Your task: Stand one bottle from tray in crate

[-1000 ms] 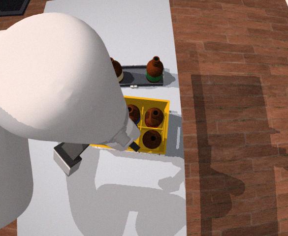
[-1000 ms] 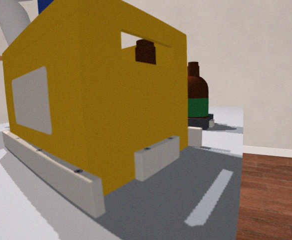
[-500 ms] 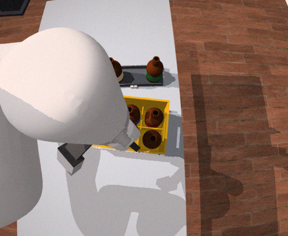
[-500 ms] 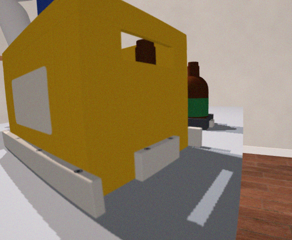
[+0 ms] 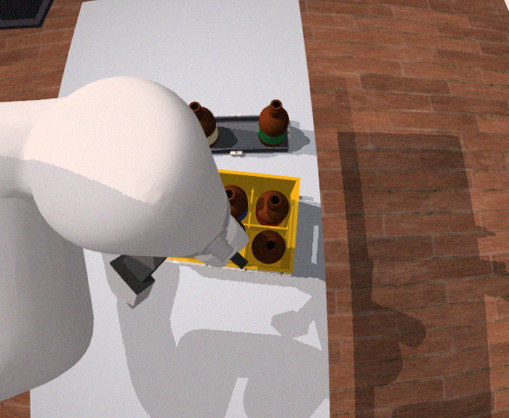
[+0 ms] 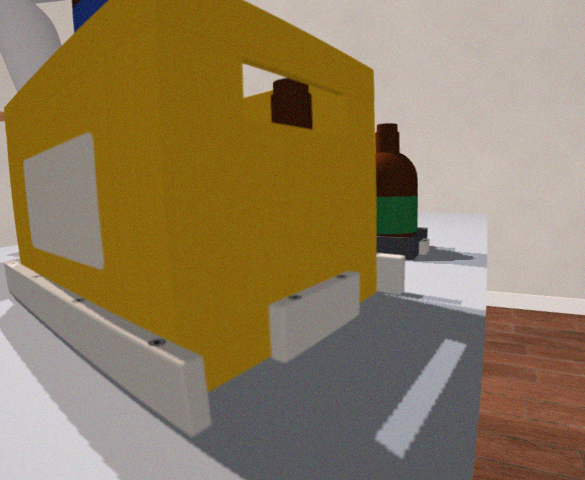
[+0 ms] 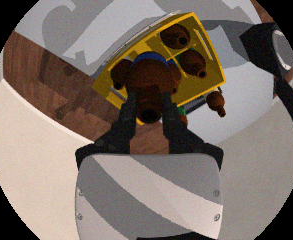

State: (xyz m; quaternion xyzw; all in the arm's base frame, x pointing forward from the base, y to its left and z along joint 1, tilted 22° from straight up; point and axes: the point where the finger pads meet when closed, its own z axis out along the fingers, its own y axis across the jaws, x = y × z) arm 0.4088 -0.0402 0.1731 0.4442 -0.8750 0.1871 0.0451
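Now: the crate 22 cm below my hand and 4 cm to the left of it. The rest, counted from my hand: cream-labelled bottle 28 cm to the left, 22 cm below, 10 cm behind; then green-label bottle 31 cm to the left, 22 cm below, 8 cm ahead; then dark tray 30 cm to the left, 30 cm below, 2 cm behind.
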